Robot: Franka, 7 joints.
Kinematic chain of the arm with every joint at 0, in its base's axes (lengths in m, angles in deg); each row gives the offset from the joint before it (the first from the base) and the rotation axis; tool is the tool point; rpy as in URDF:
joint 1: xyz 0 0 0.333 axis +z
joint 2: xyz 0 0 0 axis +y
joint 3: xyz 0 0 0.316 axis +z
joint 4: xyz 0.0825 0 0 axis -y
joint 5: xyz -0.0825 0 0.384 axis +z
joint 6: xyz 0 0 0 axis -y
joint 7: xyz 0.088 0 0 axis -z
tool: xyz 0 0 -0.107 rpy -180 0 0
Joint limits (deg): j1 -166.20..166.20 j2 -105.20..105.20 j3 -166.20..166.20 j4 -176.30..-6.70 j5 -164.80..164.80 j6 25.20..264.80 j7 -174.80..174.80
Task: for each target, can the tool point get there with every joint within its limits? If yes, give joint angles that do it. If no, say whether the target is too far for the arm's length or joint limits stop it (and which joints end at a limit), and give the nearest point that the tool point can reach.
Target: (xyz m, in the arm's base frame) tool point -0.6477 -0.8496 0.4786
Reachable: no: too far | nearest point -0.5154 -0.6760 0.4488 | short by 0.220 m
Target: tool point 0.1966 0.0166 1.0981
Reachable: yes | joints -133.24 -53.92 13.00 -71.38 -45.02 145.74 21.05
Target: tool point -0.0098 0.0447 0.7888
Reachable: yes | joints -98.78 -81.01 -1.38 -150.93 2.48 243.63 54.05
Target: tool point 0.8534 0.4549 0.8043
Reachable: no: too far | nearest point 0.6805 0.3628 0.7088 | short by 0.218 m
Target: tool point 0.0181 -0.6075 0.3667
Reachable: yes | joints 42.63 -64.52 -123.76 -93.85 90.26 45.93 -102.21
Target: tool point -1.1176 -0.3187 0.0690
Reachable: no: too far | nearest point -0.8045 -0.2294 0.1430 | short by 0.334 m
